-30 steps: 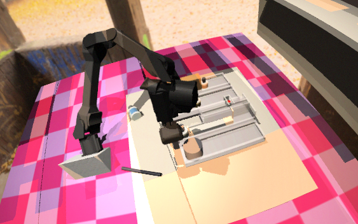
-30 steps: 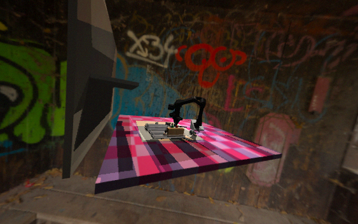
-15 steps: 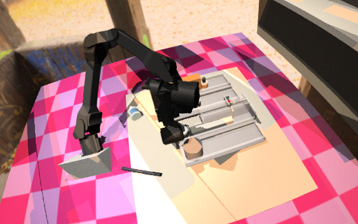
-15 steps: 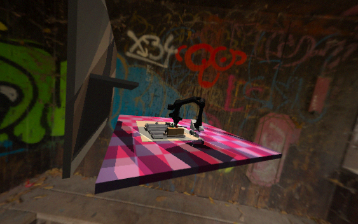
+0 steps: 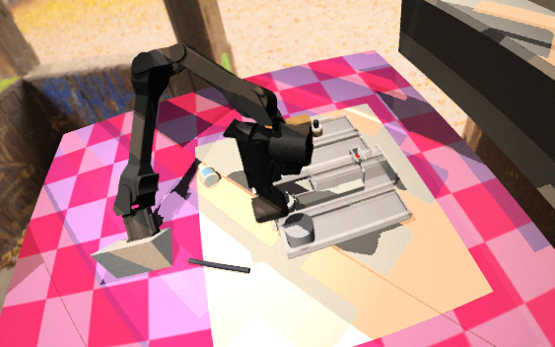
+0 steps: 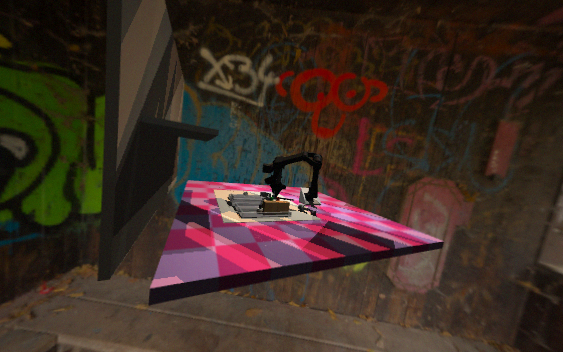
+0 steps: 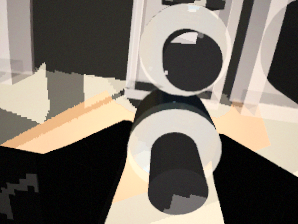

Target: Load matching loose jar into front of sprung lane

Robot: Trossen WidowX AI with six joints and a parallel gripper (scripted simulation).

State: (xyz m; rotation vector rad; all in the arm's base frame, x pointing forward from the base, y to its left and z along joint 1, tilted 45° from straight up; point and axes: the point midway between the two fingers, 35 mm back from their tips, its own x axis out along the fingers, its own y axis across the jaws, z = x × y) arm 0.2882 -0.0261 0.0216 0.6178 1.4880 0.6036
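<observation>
Right now the grey lane rack is 18 cm ahead of my gripper tip, 3 cm to the left of it and 3 cm below it. Round my gripper tip: red part (22 cm ahead, 4 cm to the left, 3 cm above); black rod (14 cm behind, 9 cm to the right, 4 cm below).
</observation>
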